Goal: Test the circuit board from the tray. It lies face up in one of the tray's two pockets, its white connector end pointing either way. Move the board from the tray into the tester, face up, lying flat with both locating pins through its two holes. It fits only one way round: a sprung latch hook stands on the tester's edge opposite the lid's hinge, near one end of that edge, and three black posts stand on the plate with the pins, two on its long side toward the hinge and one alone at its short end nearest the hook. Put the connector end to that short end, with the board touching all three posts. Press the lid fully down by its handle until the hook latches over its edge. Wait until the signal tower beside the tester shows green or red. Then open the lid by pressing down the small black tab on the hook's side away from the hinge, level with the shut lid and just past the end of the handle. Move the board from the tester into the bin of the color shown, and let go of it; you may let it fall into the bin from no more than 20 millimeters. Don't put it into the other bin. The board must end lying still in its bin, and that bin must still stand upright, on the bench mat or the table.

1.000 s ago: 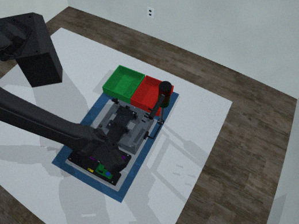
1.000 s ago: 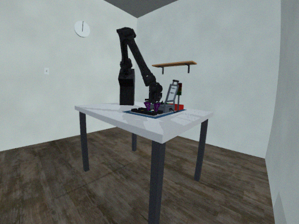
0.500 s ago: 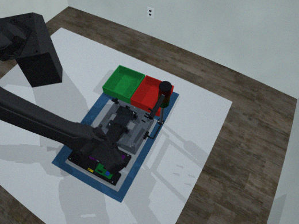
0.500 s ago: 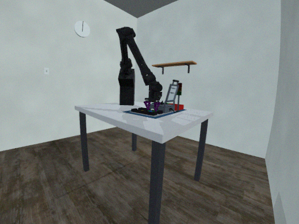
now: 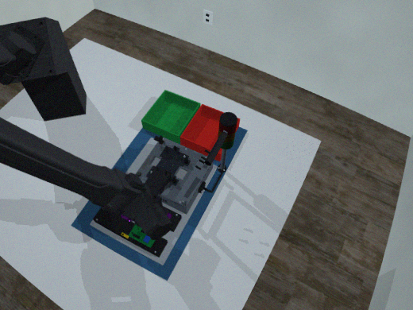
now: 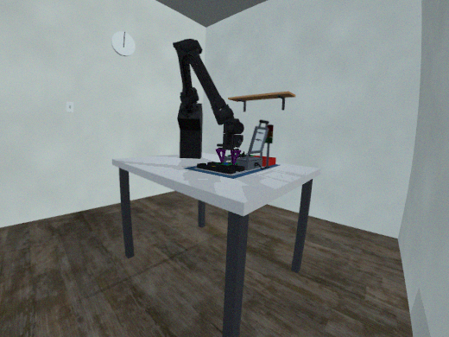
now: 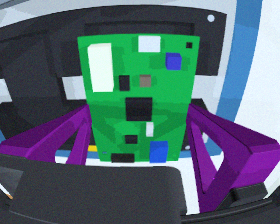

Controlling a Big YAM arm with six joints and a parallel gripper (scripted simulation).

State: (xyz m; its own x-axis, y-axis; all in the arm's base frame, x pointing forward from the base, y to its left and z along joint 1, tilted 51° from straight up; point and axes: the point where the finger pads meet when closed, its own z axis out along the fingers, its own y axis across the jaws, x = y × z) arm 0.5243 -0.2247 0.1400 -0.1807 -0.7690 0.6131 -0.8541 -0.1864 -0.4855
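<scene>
Right now the black latch hook is 5 cm behind my hand, 25 cm to the left of it and 4 cm above it. Round my hand: green circuit board right at my hand; then red bin 8 cm ahead, 37 cm to the left, 3 cm below; then tester lid 12 cm ahead, 15 cm to the left, 13 cm above.
</scene>
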